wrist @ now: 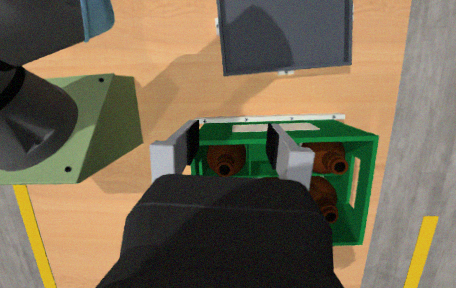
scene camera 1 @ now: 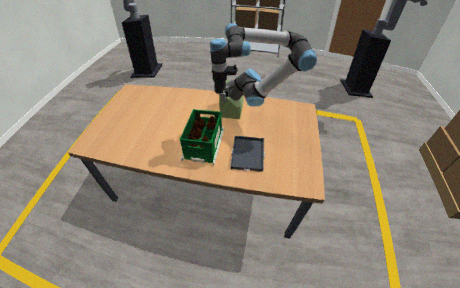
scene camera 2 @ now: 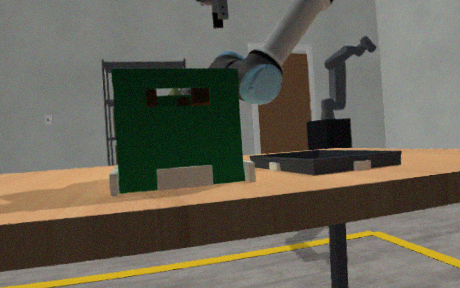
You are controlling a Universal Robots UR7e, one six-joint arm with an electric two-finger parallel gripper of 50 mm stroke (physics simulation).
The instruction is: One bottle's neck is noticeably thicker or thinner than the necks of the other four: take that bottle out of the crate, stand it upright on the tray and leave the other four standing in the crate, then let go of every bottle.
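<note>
The green crate stands on the table with brown bottles inside. In the wrist view, one bottle is at the crate's left end, another bottle at the upper right, and a third bottle below that one. The gripper body hides the crate's lower left part. Neck thickness is hard to compare here. The dark tray lies beside the crate and holds no bottle. My gripper is open and empty, pointing down, well above crate height.
The green robot mount stands on the wooden table behind the crate. Pale holders sit along the edges of crate and tray. The arm's lower joints are near the mount. A shelf rack and two other robot pedestals stand farther back.
</note>
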